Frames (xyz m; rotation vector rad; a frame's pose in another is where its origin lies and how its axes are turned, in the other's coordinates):
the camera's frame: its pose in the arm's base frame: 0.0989 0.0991 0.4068 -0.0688 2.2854 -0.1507
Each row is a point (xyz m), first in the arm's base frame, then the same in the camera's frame.
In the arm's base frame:
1: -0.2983 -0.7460 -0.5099
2: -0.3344 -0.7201 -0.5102
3: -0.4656 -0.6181 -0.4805
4: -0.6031 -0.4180 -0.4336
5: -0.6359 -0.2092 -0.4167
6: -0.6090 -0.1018 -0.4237
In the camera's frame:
1: 1.0293 -0.7172 0.3723
2: 1.0507 -0.6914 0.3430
3: 1.1048 -0.5942 0.2161
4: 1.1405 -0.4019 0.0647
5: 1.1288 -0.1972 0.0110
6: 1.1056 -0.0898 0.0265

